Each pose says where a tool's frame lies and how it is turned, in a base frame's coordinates. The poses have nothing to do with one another.
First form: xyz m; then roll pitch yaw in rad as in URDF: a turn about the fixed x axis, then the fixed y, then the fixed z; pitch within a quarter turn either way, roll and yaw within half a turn.
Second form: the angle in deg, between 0 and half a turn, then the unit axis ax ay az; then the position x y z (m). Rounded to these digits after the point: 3 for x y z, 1 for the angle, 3 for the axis.
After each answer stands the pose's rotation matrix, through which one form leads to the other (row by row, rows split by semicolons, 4 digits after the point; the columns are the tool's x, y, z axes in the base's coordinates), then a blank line. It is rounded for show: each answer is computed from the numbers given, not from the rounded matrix.
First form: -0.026, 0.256, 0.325, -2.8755, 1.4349, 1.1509
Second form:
148.6, 0.700, 0.346, -0.624, -0.026, 0.256, 0.325
0.0552 0.7748 -0.6298; 0.1237 -0.6312 -0.7657; -0.9908 -0.0356 -0.1307

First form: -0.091, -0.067, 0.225, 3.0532, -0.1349, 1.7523
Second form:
177.3, -0.640, -0.764, -0.077, -0.091, -0.067, 0.225
-0.1789 0.9819 0.0626; 0.9746 0.1681 0.1477; 0.1345 0.0875 -0.9870

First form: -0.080, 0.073, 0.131, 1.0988, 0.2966, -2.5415
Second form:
159.8, 0.277, -0.463, -0.842, -0.080, 0.073, 0.131
-0.7892 0.0419 -0.6126; -0.5401 -0.5222 0.6600; -0.2923 0.8518 0.4348

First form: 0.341, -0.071, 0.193, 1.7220, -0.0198, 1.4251
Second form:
121.6, 0.662, 0.563, 0.495, 0.341, -0.071, 0.193
0.1452 0.1462 0.9785; 0.9892 -0.0412 -0.1406; 0.0198 0.9884 -0.1506

